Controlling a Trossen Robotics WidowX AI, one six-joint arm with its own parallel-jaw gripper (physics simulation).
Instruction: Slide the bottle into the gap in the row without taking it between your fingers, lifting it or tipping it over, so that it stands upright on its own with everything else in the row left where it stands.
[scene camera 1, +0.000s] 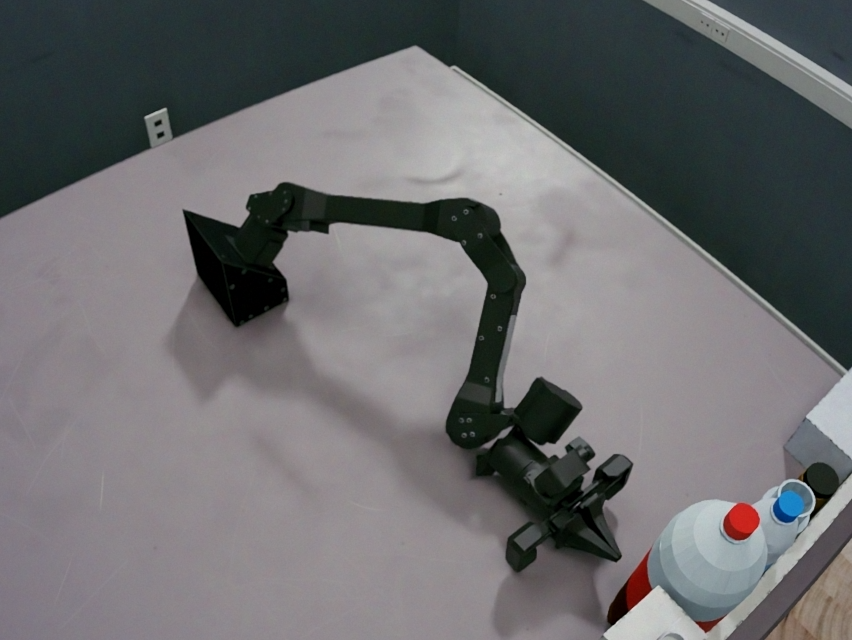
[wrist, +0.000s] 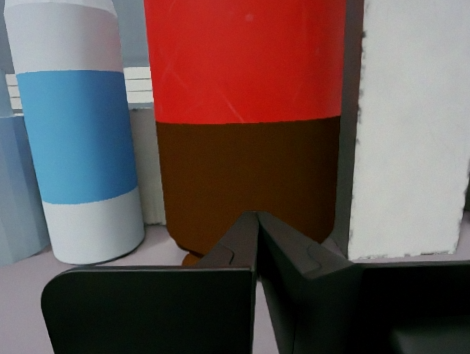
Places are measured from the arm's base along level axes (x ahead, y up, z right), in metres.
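Pixels of known places: gripper, fingertip midpoint: (scene camera 1: 619, 559) (wrist: 254, 222); arm's base, origin of the base link: (scene camera 1: 248, 254).
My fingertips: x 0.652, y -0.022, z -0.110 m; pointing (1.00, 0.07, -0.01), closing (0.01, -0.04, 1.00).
Ahead of a thing's pixels: the offset from my fingertips to its top centre. "pt": to the spot under its first point.
A large bottle @(dx +0.080, dy +0.241, dz +0.003 m) (scene camera 1: 703, 554) (wrist: 245, 170) with a red cap, red label and dark brown lower part stands upright in the row. In the wrist view it is between a white bottle with a blue band @(pt dx +0.070, dy +0.026, dz -0.100 m) (wrist: 77, 140) on the left and a white box @(pt dx +0.065, dy +0.025, dz +0.098 m) (wrist: 410, 130) on the right, with a narrow space on each side. The blue-banded bottle's blue cap @(dx +0.101, dy +0.157, dz -0.111 m) (scene camera 1: 787, 506) shows in the scene view. My gripper (scene camera 1: 617, 556) (wrist: 254, 222) is shut and empty, held low, its fingertips pointing at the bottle's lower part. The scene view shows them close to its side; whether they touch is unclear.
A pale blue round container @(pt dx +0.089, dy -0.013, dz -0.157 m) (wrist: 20, 195) and a dark-capped item @(dx +0.107, dy +0.031, dz -0.276 m) (scene camera 1: 821, 480) stand beyond the blue-banded bottle. A white box @(pt dx +0.064, dy +0.020, dz -0.375 m) (scene camera 1: 833, 420) is at the row's far end, another @(pt dx +0.085, dy +0.154, dz +0.097 m) (scene camera 1: 650, 620) at the near end. A low pale-topped wall (scene camera 1: 802, 551) runs behind the row.
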